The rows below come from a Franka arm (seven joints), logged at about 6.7 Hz.
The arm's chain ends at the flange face. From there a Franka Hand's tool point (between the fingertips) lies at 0.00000 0.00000 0.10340 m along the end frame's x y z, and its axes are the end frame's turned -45 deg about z.
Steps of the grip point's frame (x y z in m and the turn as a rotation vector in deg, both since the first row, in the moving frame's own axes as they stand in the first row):
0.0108, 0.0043, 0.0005, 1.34, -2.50, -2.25
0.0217, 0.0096, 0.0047, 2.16, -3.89, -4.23
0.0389, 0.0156, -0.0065, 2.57, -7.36, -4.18
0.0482, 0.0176, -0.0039, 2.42, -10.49, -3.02
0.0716, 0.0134, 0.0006, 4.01, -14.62, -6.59
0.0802, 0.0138, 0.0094, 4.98, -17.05, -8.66
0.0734, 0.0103, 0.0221, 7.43, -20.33, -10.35
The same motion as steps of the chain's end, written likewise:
0.0155, -0.0062, 0.0006, -0.82, -2.72, -2.25
0.0298, -0.0110, 0.0050, -1.22, -4.28, -4.23
0.0509, -0.0230, -0.0055, -3.39, -7.02, -4.18
0.0626, -0.0323, -0.0021, -5.71, -9.13, -3.02
0.0828, -0.0559, 0.0042, -7.50, -13.17, -6.59
0.0929, -0.0642, 0.0143, -8.53, -15.58, -8.66
0.0921, -0.0638, 0.0294, -9.12, -19.63, -10.35

